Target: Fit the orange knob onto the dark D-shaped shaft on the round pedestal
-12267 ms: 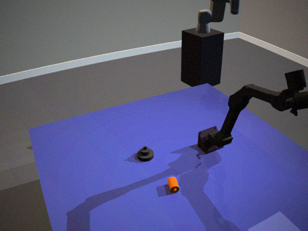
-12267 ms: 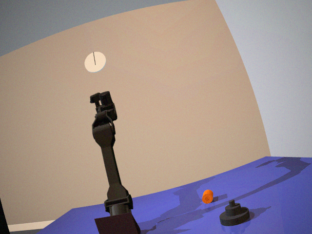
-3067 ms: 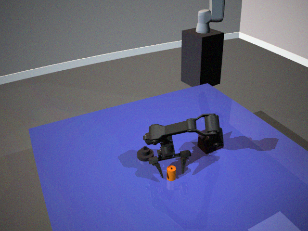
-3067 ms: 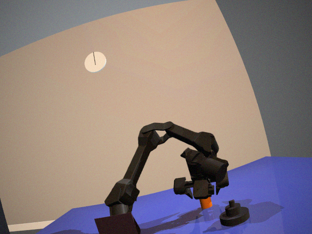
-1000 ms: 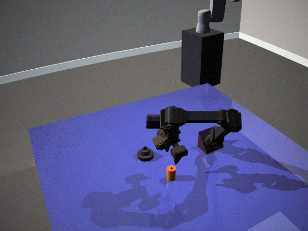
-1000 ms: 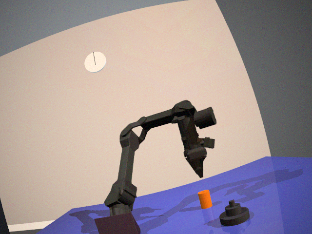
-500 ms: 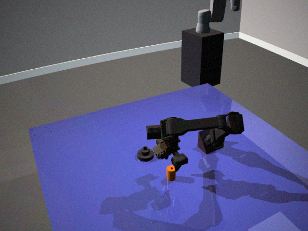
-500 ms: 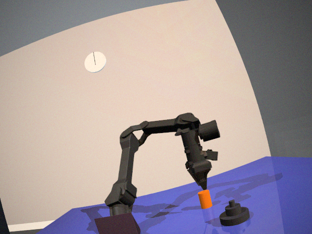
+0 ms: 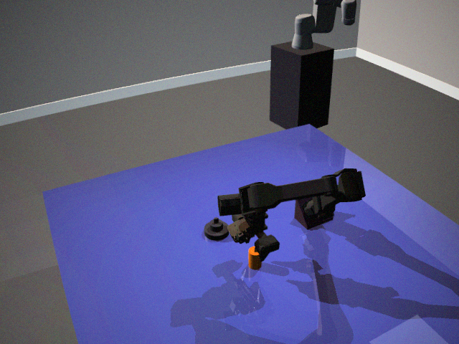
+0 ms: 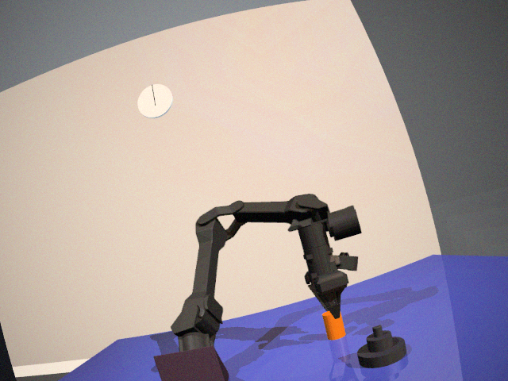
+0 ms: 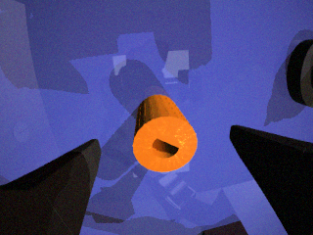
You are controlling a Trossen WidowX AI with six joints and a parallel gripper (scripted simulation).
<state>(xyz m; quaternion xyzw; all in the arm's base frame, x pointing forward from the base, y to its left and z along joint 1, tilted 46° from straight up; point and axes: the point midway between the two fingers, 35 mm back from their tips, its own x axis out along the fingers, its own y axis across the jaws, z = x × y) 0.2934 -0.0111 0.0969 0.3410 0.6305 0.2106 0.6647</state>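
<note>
My gripper tip is now 20 mm above the orange knob. The rest, counted from my gripper tip: dark round pedestal (10 mm ahead, 200 mm to the right, 20 mm below).
</note>
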